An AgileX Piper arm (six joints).
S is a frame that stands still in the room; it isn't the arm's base.
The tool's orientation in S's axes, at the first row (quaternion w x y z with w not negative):
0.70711, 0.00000, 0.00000, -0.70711
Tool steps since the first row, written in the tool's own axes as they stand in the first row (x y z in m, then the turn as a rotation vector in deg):
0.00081, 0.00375, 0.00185, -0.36, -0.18, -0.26
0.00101, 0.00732, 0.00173, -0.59, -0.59, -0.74
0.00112, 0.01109, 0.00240, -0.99, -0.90, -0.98
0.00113, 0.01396, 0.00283, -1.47, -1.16, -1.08
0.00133, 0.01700, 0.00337, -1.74, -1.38, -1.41
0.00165, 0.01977, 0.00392, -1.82, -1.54, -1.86
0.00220, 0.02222, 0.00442, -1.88, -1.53, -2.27
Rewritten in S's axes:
0.00375, -0.00081, 0.00185, -0.18, 0.36, -0.26
0.00732, -0.00101, 0.00173, -0.59, 0.59, -0.74
0.01109, -0.00112, 0.00240, -0.90, 0.99, -0.98
0.01396, -0.00113, 0.00283, -1.16, 1.47, -1.08
0.01700, -0.00133, 0.00337, -1.38, 1.74, -1.41
0.01977, -0.00165, 0.00392, -1.54, 1.82, -1.86
0.02222, -0.00220, 0.00442, -1.53, 1.88, -2.27

